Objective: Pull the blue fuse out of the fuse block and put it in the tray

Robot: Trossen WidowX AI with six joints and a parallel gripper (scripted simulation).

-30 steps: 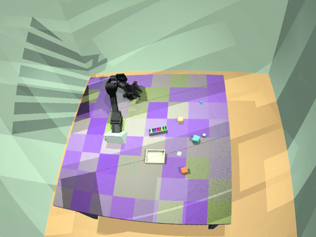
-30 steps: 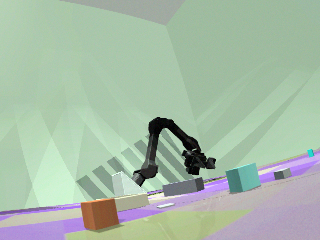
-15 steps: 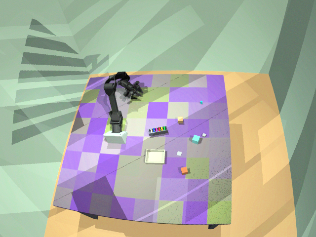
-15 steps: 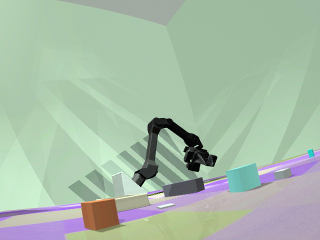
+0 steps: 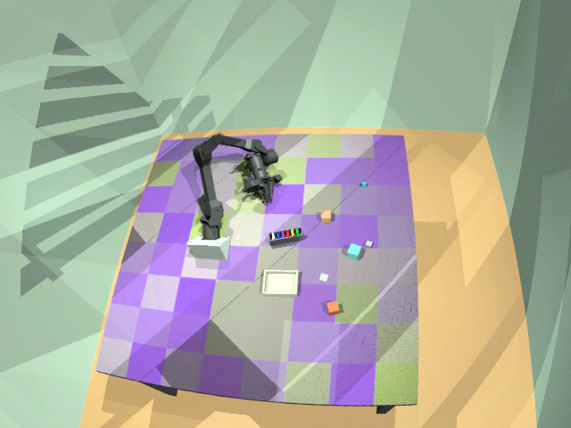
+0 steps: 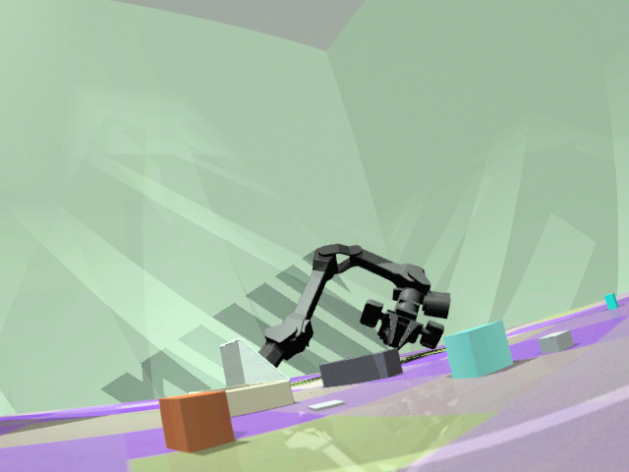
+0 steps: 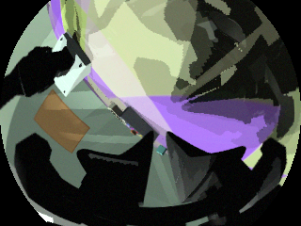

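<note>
Right now my gripper tip is 6 cm short of the blue fuse, 17 cm to the left of it and 2 cm above it. From my gripper tip the other things lie so: tan cube (25 cm ahead, 5 cm to the right, 2 cm below); tiny teal cube (40 cm ahead, 13 cm to the left, 3 cm below); cream tray (10 cm ahead, 37 cm to the right, 4 cm below).
</note>
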